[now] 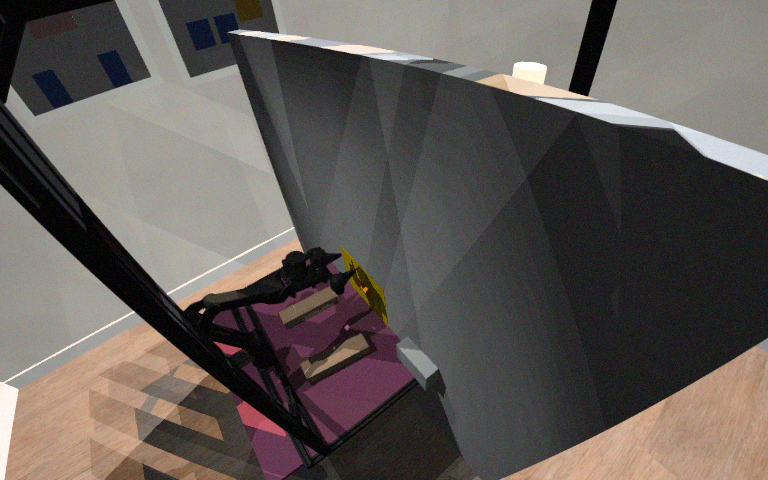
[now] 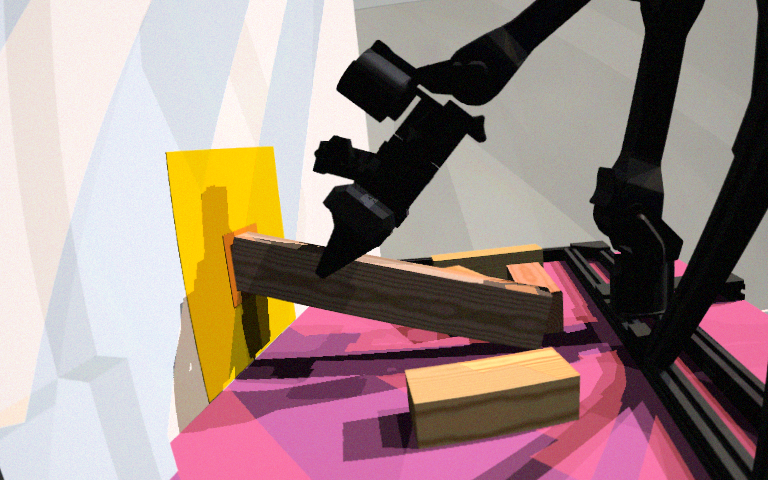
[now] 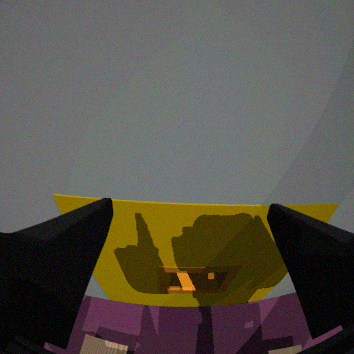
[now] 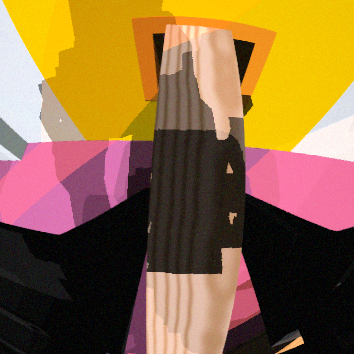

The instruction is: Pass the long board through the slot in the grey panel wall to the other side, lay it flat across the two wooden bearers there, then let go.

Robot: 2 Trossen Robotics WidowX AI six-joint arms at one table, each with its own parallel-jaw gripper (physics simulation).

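Frame: origin at the left arm's base, x right, y ahead, z up, level; metres.
Seen in the pictures: left gripper, between the fingertips: [image 1: 348,262] [image 3: 194,210]; right gripper, between the fingertips: [image 2: 324,272] [image 4: 191,197]; left arm's base, origin of its link: [image 1: 265,361]; right arm's base, origin of its link: [image 2: 644,308].
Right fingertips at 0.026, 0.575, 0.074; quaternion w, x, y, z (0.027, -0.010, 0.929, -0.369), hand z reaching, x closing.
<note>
Offsets run from my right fingertips to a thing's top centre, as dx, dy, dz. "spot": to the spot under its first point. Level surfaces: height alone.
My right gripper [image 2: 334,262] [image 4: 191,197] is shut on the long wooden board [image 2: 392,295] [image 4: 186,309] and holds it tilted, far end raised. That end sits at the mouth of the orange-framed slot @[spot: +0.034, -0.090, +0.018] [image 2: 230,267] [image 4: 144,60] [image 3: 165,270] in the yellow panel [image 2: 192,181] [image 4: 298,88] [image 1: 368,288] [image 3: 158,211] of the grey wall [image 1: 454,214] [image 3: 175,105]. How far it reaches in is hidden. On the other side, my left gripper [image 1: 344,268] [image 3: 194,210] is open and empty, facing the slot. Two wooden bearers @[-0.132, -0.337, -0.055] [image 1: 308,305] @[+0.117, -0.363, -0.055] [image 1: 336,357] lie on the purple top below it.
On the right arm's side, two wooden blocks @[+0.154, +0.165, -0.055] [image 2: 492,395] @[-0.290, +0.168, -0.049] [image 2: 487,259] stand on the pink table top @[dz -0.093] [image 2: 263,429], under and behind the board. A grey block @[spot: +0.344, -0.176, +0.007] [image 1: 420,364] sticks out at the wall's foot. A black pole [image 1: 592,43] and a white cylinder [image 1: 530,71] stand behind the wall.
</note>
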